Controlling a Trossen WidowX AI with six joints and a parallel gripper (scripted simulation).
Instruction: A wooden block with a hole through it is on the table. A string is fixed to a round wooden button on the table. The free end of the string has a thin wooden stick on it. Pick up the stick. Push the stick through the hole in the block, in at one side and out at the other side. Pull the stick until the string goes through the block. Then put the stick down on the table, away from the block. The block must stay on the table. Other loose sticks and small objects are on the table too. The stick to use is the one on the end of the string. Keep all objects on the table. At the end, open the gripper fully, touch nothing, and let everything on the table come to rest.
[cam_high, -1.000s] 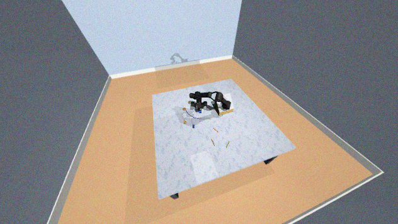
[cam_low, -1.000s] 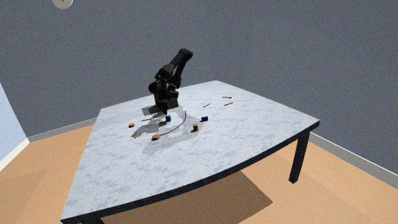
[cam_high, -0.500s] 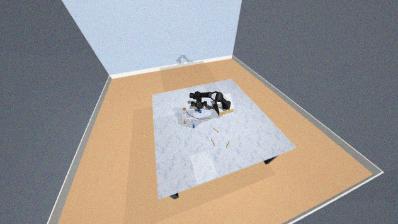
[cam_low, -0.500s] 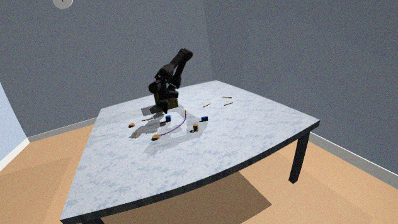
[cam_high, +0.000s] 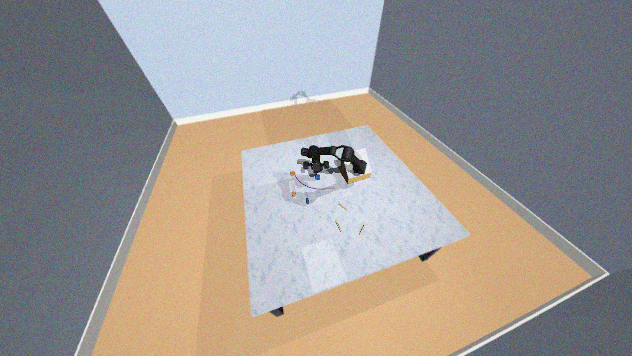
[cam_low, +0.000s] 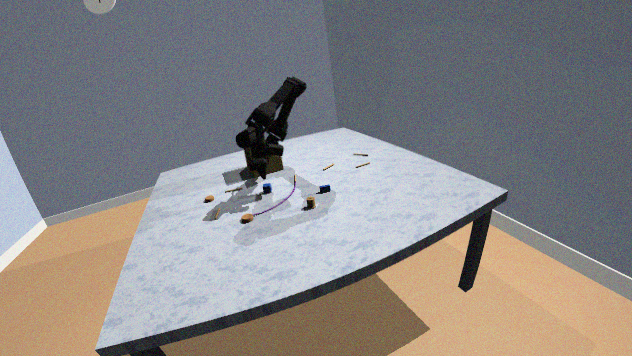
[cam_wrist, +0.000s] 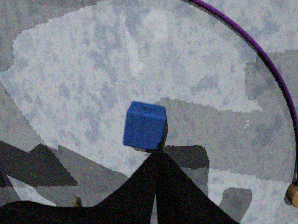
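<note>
Right now the blue block is 4 cm below my gripper tip and 1 cm behind it. The rest, counted from my gripper tip: thin stick (13 cm to the left, 6 cm below, 6 cm behind); then short wooden cylinder (20 cm ahead, 12 cm to the left, 4 cm below).
</note>
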